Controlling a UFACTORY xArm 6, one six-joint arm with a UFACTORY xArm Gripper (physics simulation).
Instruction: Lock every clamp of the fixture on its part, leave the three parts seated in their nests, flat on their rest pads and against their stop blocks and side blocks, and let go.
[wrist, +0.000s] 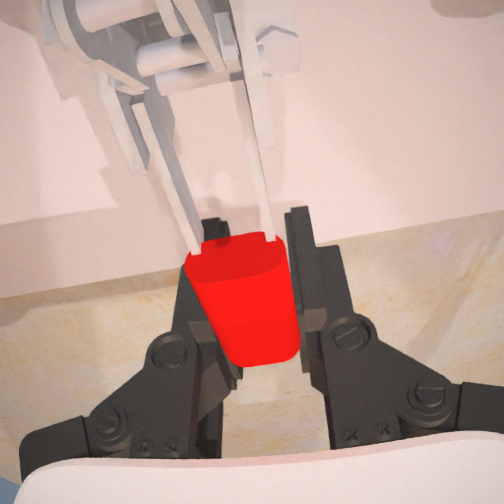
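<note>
In the wrist view my gripper (255, 235) has its two dark fingers closed on either side of a red clamp handle grip (247, 300), which fills the gap between them. Two pale metal bars (215, 150) run from the red grip up to the clamp's linkage and pivot pins (185, 55) at the top left. The clamp stands on a pale fixture plate (390, 125). The parts, nests, stop blocks and the other clamps are out of view.
The fixture plate's front edge (400, 225) runs across the middle, with a tan marbled table surface (425, 300) below it. A pale block step (55, 165) sits at the left. A blurred rounded shape (465, 6) shows at the top right corner.
</note>
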